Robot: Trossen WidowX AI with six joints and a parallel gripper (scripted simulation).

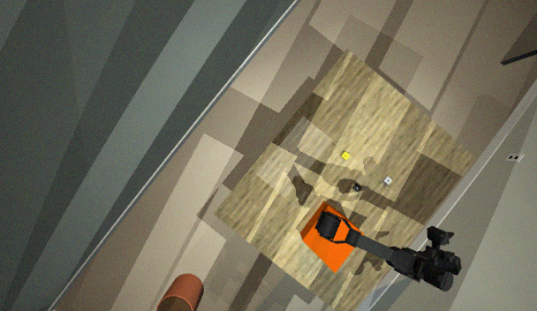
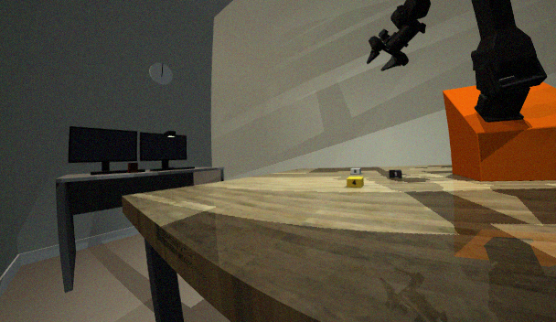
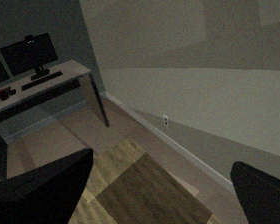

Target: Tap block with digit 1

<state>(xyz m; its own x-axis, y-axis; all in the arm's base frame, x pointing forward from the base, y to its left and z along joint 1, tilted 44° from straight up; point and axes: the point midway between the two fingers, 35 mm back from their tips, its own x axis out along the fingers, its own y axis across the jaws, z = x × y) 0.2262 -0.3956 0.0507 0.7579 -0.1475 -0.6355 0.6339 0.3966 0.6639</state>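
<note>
My gripper tip is now 20 mm past the black block, 230 mm to the right of it and 440 mm above it. From my gripper tip the other things lie so: yellow block: 70 mm ahead, 380 mm to the left, 440 mm below; white block: 100 mm ahead, 130 mm to the left, 440 mm below.
</note>
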